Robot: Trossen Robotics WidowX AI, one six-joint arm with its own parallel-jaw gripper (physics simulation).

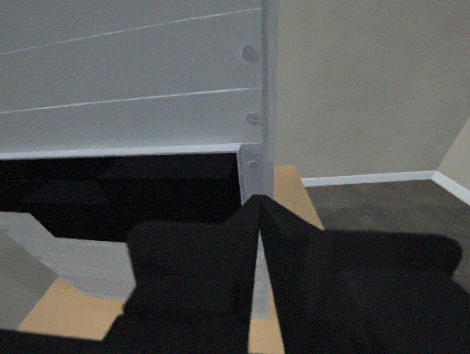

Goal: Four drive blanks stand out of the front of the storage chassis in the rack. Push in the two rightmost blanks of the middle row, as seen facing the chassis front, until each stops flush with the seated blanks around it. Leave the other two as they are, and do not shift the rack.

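Frame: origin at the arm's base, x ahead, y left, z up, level; millimetres.
Where they show: gripper, between the fingertips: (pixel 258 201).
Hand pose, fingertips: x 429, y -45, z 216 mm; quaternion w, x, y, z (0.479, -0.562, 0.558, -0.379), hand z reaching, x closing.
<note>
Each offset is from my fingertips to the top centre of the thing. "pt": to the spot under its first point. Level surfaces: height alone.
The rack (pixel 268 100) has light grey panels and a right-hand post with round screws. The storage chassis {pt dx +14, dy +94, dz -27 mm} (pixel 150 210) is a very dark band below the upper panels. Faint lighter faces in it look like outstanding drive blanks, one wide face {pt dx +28, dy +70, dz +8 mm} (pixel 170 167) at the upper right and another {pt dx +27, dy +197, dz -20 mm} (pixel 65 192) further left and lower. Single blanks and rows cannot be told apart clearly. My gripper (pixel 258 201) is shut and empty. Its tips show over the rack's right post, just right of the chassis's right edge, and its fingers hide the chassis's lower right part.
The rack stands on a wooden table top {dz -437 mm} (pixel 60 310), which also shows behind the post at the right. Lower grey panels (pixel 95 267) show under the chassis. A beige wall (pixel 360 90) with white skirting and a dark floor (pixel 370 205) lie beyond at the right.
</note>
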